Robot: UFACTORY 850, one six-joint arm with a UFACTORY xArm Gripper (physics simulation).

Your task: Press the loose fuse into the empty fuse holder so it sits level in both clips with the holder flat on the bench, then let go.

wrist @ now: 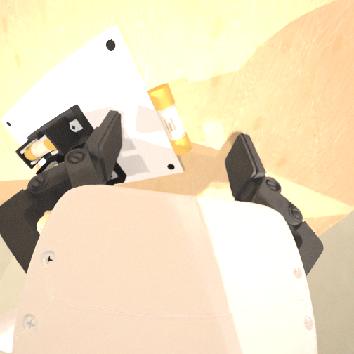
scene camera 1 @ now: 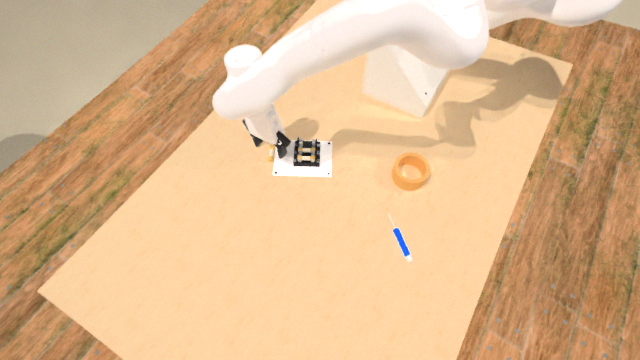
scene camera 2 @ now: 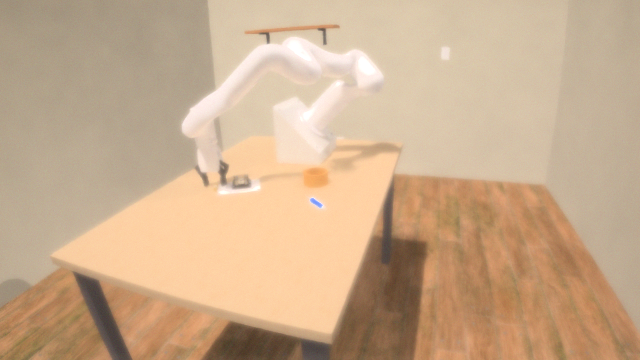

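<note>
The loose fuse [scene camera 1: 271, 154] [wrist: 171, 120], with yellow-orange end caps and a pale middle, lies along the edge of the white plate [scene camera 1: 322, 171] [scene camera 2: 226, 190] [wrist: 100, 75]. The black holder block [scene camera 1: 307, 164] [scene camera 2: 241, 182] [wrist: 64, 129] stands on that plate. In scene camera 1 it carries two fuses, and its row nearest the robot base looks empty. My gripper [scene camera 1: 270, 147] [scene camera 2: 215, 184] [wrist: 178, 137] is open and empty, low at the loose fuse, with one finger over the plate beside the holder. That finger hides part of the holder in the wrist view.
An orange ring-shaped bowl [scene camera 1: 411, 183] [scene camera 2: 315, 178] stands on the bench [scene camera 1: 225, 250] [scene camera 2: 200, 240], to the right of the plate in both scene views. A blue-handled screwdriver [scene camera 1: 401, 242] [scene camera 2: 316, 203] lies nearer the cameras. The robot base [scene camera 1: 400, 80] [scene camera 2: 295, 135] stands behind.
</note>
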